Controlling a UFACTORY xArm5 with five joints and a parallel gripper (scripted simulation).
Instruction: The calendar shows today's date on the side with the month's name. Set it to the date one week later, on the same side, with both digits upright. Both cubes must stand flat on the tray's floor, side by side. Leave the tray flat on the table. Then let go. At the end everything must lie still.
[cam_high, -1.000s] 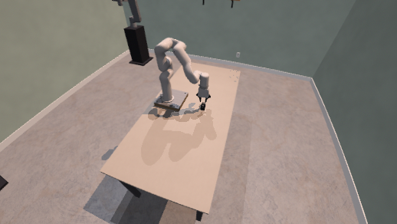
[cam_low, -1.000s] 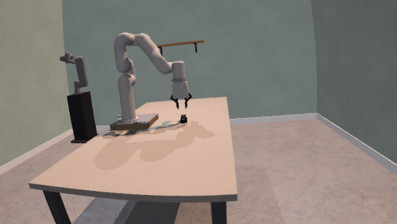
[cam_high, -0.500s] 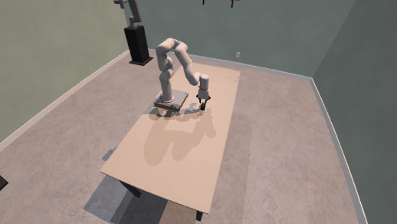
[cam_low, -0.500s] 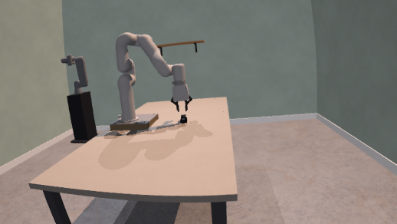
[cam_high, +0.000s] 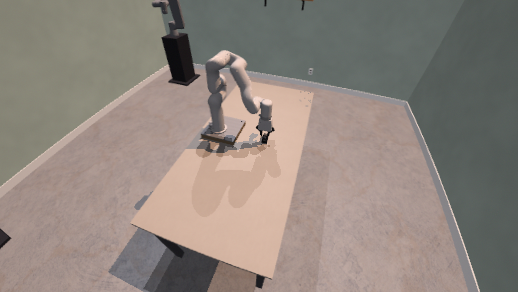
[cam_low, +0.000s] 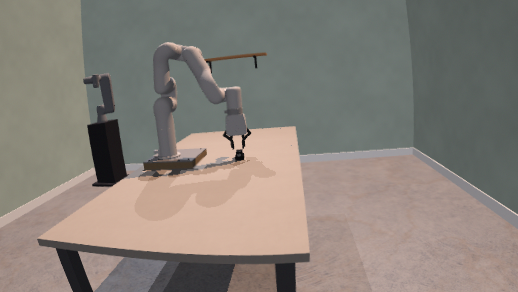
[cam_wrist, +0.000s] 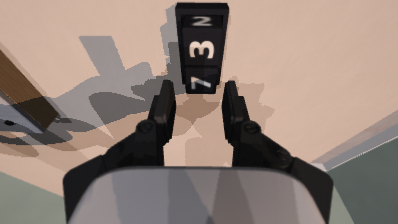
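Now: hand 50 mm above the black cube. From my hand the other things lie so: black calendar tray: 60 mm below, 20 mm to the left.
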